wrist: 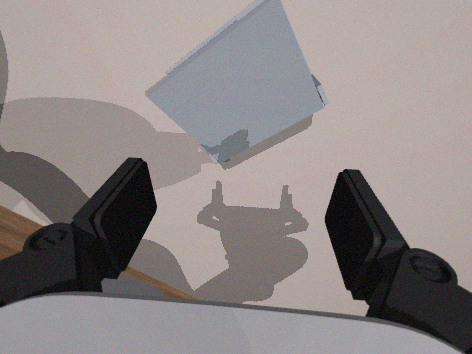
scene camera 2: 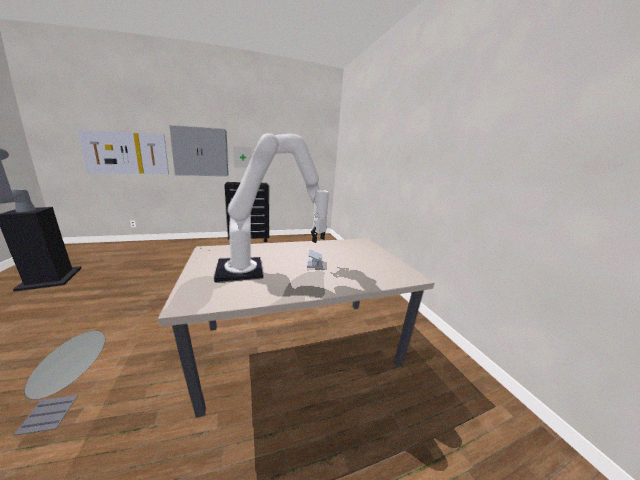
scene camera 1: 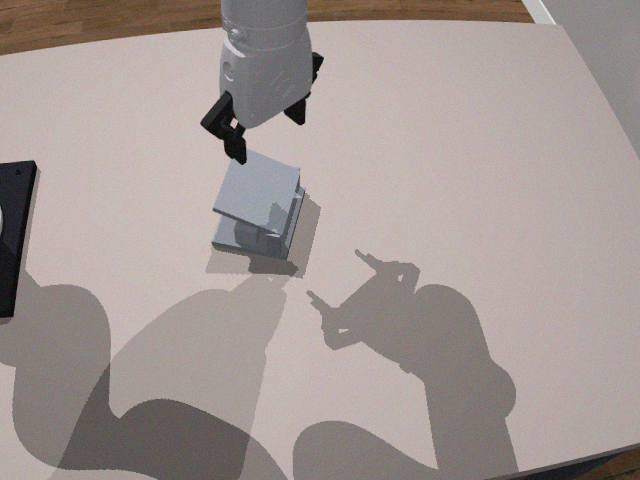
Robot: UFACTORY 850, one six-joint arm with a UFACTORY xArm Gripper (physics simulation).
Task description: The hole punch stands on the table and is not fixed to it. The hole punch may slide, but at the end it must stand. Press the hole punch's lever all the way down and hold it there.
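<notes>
The grey-blue hole punch (scene camera 1: 258, 206) (scene camera 2: 314, 260) stands upright on the table. Its lever (scene camera 1: 261, 188) (wrist: 240, 80) is a wide flat plate, raised and tilted, with a wedge-shaped gap above the base (scene camera 1: 222, 236) at the near side in scene camera 1. My gripper (scene camera 1: 270, 142) (scene camera 2: 318, 237) (wrist: 239, 189) is open and empty. It points down and hangs above the table and higher than the punch, towards the punch's far side in scene camera 1. No contact with the lever shows. In the wrist view the lever lies ahead of the fingers, and a small finger shadow falls on it.
The arm's black base plate (scene camera 1: 18, 232) (scene camera 2: 227, 273) stands on the table (scene camera 1: 465, 155) (scene camera 2: 356, 253), left of the punch. Shadows of the arm fall across the near part of the table. A wall (scene camera 2: 491, 180) rises beyond the table's right side.
</notes>
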